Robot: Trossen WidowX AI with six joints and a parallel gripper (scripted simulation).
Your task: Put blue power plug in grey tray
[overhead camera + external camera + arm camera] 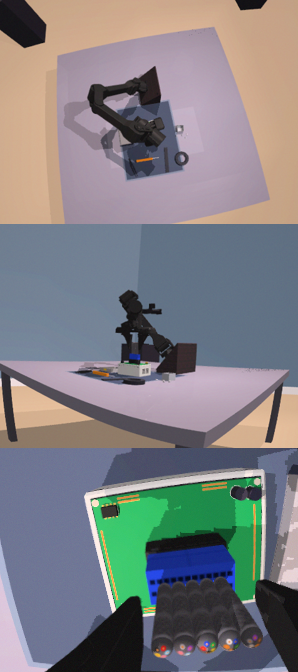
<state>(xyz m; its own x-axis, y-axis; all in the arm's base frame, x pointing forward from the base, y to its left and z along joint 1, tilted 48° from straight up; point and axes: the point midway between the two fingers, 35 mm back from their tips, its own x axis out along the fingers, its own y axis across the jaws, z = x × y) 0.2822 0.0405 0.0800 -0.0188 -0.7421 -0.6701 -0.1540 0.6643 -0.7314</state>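
The blue power plug lies 20 mm below my gripper tip. From my gripper tip the other things lie so: black bar 190 mm ahead, 120 mm below, 90 mm to the left; then grey tray 140 mm to the right, 120 mm below; then dark blue mat 120 mm below, 50 mm ahead.
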